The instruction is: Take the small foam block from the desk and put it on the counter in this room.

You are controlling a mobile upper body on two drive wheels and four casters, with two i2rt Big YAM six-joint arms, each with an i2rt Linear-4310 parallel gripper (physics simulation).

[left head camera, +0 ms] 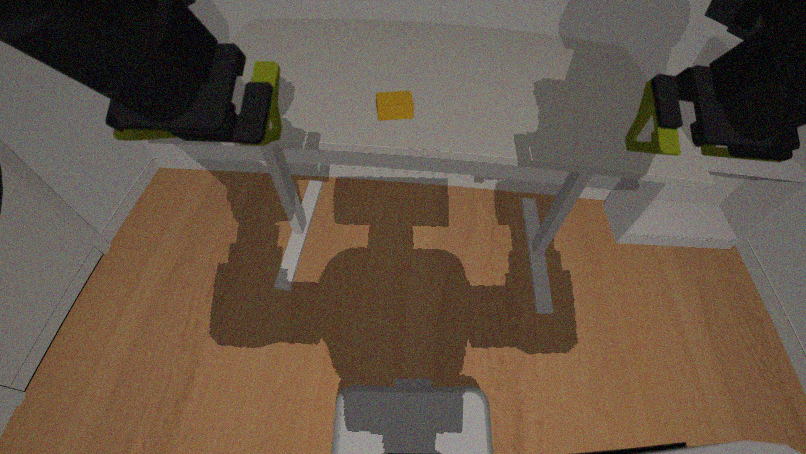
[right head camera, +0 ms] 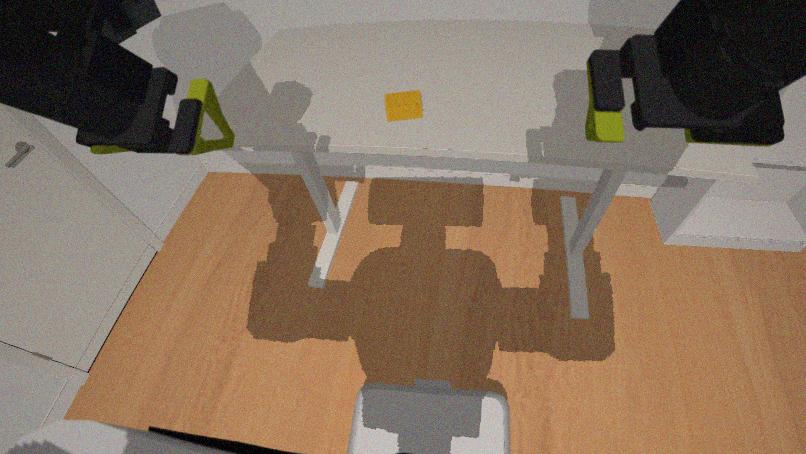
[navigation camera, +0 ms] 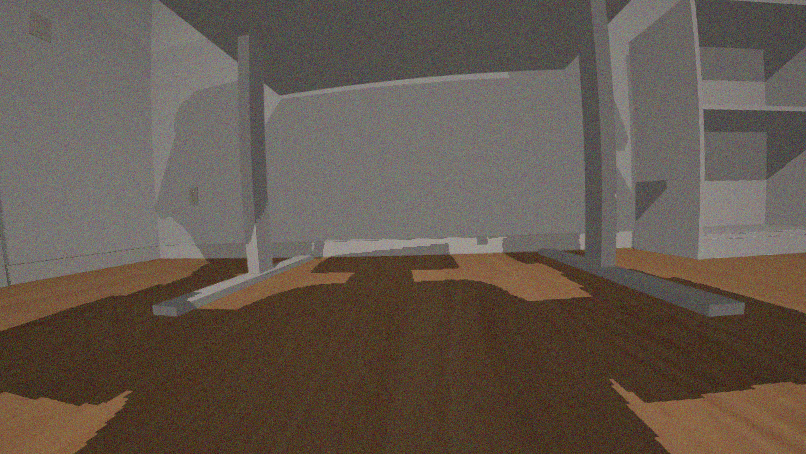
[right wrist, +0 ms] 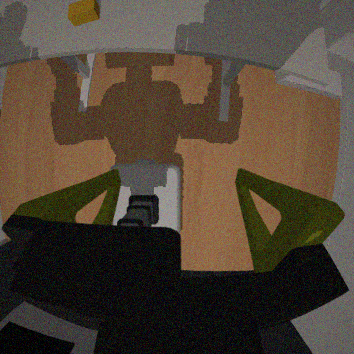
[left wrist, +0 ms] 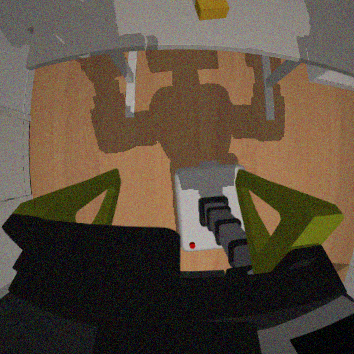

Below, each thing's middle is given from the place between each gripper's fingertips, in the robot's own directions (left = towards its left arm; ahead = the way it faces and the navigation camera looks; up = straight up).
Labels:
My right hand is 50 cm short of the yellow foam block (left head camera: pixel 390 105), 30 cm to the right of it and 31 cm above it.
The yellow foam block lies 50 cm ahead of my left hand, 31 cm below it and 14 cm to the right of it.

